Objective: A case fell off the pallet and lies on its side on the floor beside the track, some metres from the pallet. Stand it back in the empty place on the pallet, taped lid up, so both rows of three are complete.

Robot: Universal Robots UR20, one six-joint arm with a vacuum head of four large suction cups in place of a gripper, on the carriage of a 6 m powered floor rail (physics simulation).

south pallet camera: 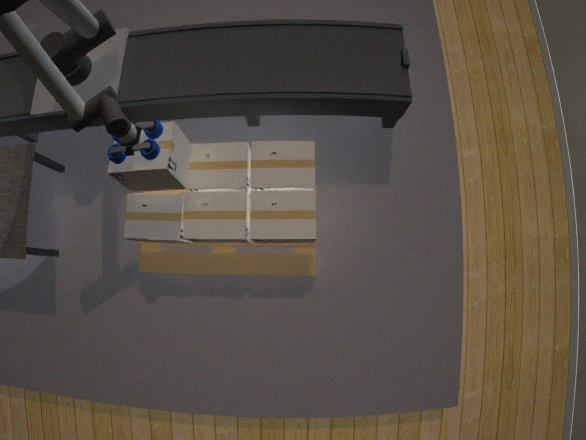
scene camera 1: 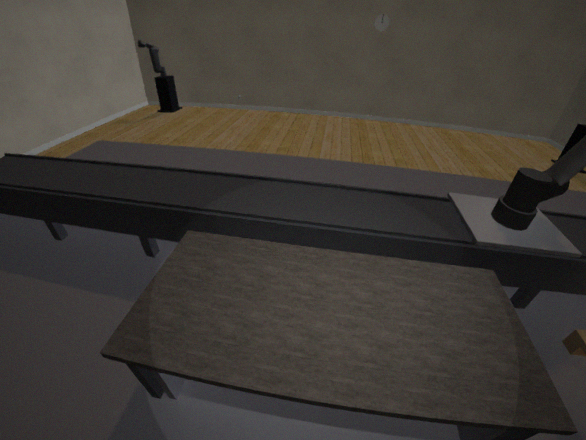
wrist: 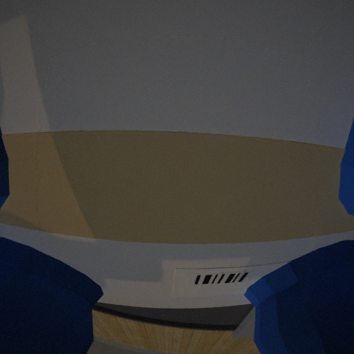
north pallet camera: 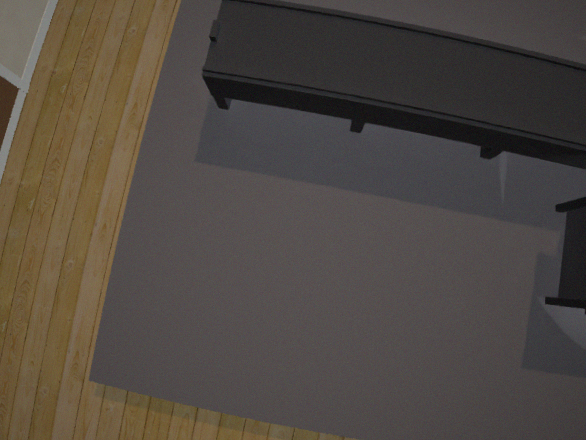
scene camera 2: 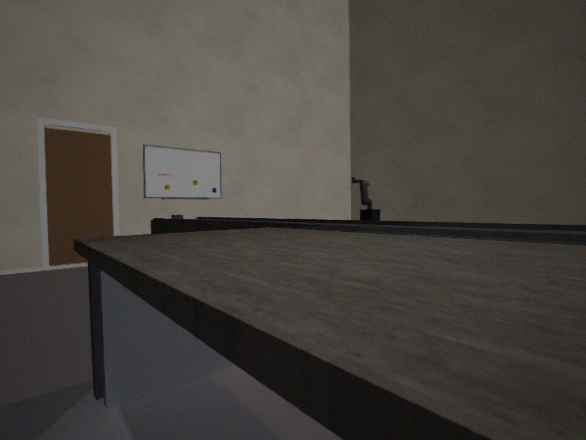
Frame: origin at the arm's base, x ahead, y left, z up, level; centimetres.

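Seen in the pictures: arm's base, link origin: (south pallet camera: 76,70) (scene camera 1: 509,219).
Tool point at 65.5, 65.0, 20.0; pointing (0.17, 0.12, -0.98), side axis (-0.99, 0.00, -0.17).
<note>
Pixels of each thing's top centre, then the offset from my tool point to it, as dx, dy, dz. Level surfaces: height alone.
- front left case, top centre: (south pallet camera: 152,216) +35.1, -1.0, -32.9
- back middle case, top centre: (south pallet camera: 216,165) +4.7, +38.6, -32.9
- table, surface height: dz -24.0
My suction gripper (south pallet camera: 135,141) (wrist: 175,235), with four blue cups, is on the taped top of the case (south pallet camera: 150,179) (wrist: 190,185) and holds it. The case is pale, its brown-taped lid faces up, and it looks about level. In the south pallet camera it hangs raised over the back left place of the wooden pallet (south pallet camera: 227,264). A strip of bare pallet shows beside its lower front edge. Three cases stand in the front row, including the front left case (south pallet camera: 152,230), and two in the back row, including the back middle case (south pallet camera: 217,152). The held case's underside is hidden.
The dark floor rail (scene camera 1: 300,200) (north pallet camera: 390,60) (south pallet camera: 260,65) runs behind the pallet, with the white carriage plate (scene camera 1: 475,210) on it. A table (scene camera 1: 325,320) (scene camera 2: 350,300) (south pallet camera: 15,200) stands left of the pallet. A small arm on a black pedestal (scene camera 1: 167,92) (scene camera 2: 370,215) stands far off.
</note>
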